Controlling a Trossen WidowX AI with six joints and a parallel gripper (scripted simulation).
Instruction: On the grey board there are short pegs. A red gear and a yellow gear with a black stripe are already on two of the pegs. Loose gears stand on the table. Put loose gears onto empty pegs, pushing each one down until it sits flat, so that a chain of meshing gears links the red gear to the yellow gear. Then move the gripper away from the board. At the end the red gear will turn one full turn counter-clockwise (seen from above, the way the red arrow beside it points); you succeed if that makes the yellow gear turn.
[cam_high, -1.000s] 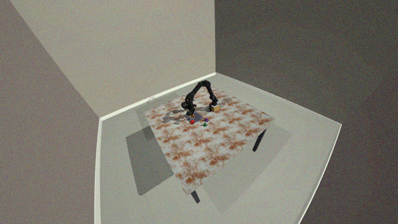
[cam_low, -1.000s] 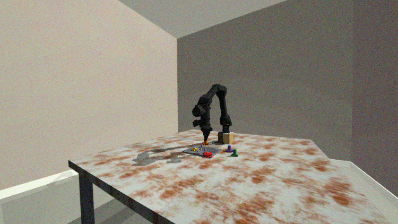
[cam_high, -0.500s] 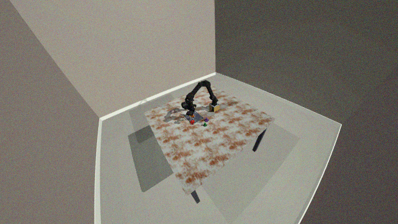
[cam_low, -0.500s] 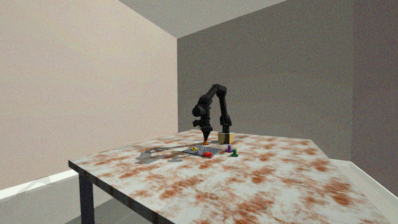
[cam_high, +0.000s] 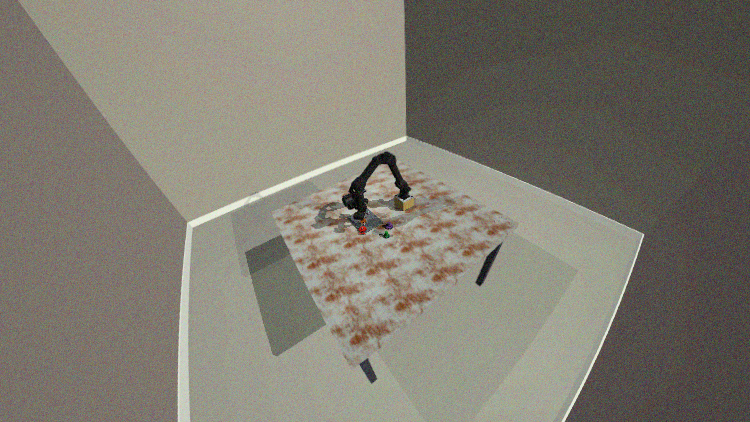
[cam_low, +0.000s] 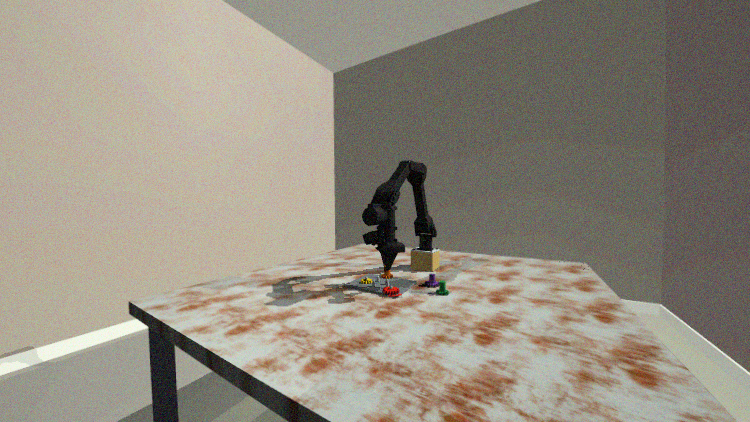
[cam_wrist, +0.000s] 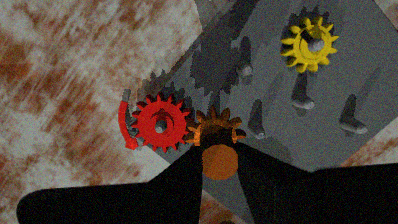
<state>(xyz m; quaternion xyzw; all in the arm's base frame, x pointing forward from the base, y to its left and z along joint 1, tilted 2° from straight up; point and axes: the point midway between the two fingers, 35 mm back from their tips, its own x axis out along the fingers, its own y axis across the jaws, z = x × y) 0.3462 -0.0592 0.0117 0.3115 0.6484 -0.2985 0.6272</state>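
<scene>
The red gear is 6 cm below my gripper tip, 3 cm to the left of it and 3 cm ahead of it. The rest, counted from my gripper tip: red arrow 6 cm below, 6 cm ahead, 5 cm to the left; yellow gear 9 cm to the right, 6 cm below, 3 cm behind; orange gear 1 cm below.
</scene>
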